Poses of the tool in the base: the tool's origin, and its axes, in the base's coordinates. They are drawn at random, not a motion.
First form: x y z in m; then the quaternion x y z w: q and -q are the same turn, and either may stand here.
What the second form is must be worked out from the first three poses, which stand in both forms.
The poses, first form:
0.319 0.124 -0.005 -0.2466 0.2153 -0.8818 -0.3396
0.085 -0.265 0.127 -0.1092 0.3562 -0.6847 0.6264
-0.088 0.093 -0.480 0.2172 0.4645 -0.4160 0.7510
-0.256 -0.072 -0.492 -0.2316 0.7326 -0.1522 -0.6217
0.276 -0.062 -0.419 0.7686 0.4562 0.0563 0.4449
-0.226 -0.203 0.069 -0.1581 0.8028 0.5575 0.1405
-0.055 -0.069 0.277 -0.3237 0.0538 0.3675 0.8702
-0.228 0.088 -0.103 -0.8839 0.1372 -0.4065 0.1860
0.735 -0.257 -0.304 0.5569 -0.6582 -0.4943 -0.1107
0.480 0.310 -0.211 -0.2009 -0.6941 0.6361 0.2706
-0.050 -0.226 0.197 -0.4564 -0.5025 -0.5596 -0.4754
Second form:
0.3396 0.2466 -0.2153 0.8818 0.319 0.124 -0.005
0.6264 -0.1092 0.3562 -0.6847 0.085 -0.265 0.127
0.7510 0.2172 0.4645 -0.4160 -0.088 0.093 -0.480
0.6217 0.2316 -0.7326 0.1522 -0.256 -0.072 -0.492
0.4449 0.7686 0.4562 0.0563 0.276 -0.062 -0.419
0.1405 -0.1581 0.8028 0.5575 -0.226 -0.203 0.069
0.8702 -0.3237 0.0538 0.3675 -0.055 -0.069 0.277
0.1860 -0.8839 0.1372 -0.4065 -0.228 0.088 -0.103
0.1107 -0.5569 0.6582 0.4943 0.735 -0.257 -0.304
0.2706 -0.2009 -0.6941 0.6361 0.480 0.310 -0.211
0.4754 0.4564 0.5025 0.5596 -0.050 -0.226 0.197

